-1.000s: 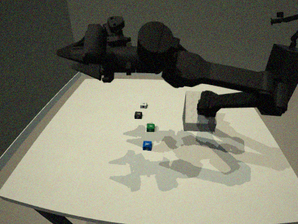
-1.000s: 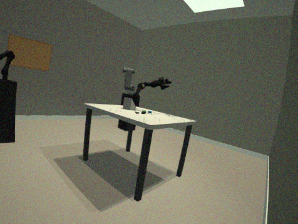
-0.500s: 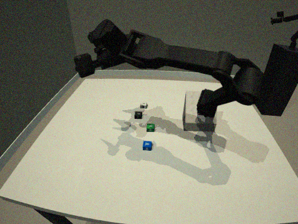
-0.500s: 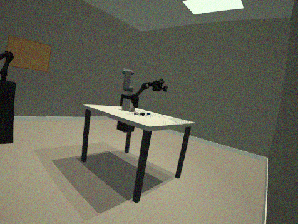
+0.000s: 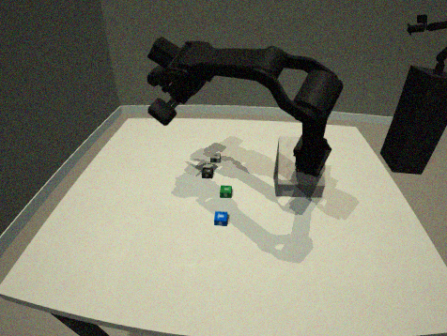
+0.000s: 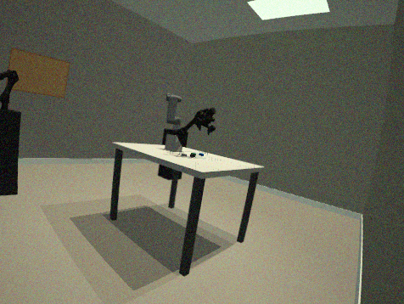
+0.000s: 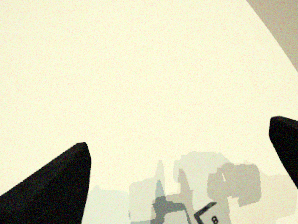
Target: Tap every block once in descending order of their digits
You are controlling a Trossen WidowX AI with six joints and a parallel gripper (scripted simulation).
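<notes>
My gripper tip is 170 mm past the blue block, 200 mm to the right of it and 210 mm above it. Round my gripper tip: black block marked 7: 100 mm behind, 10 mm to the left, 210 mm below; then green block: 170 mm behind, 100 mm to the left, 210 mm below.
</notes>
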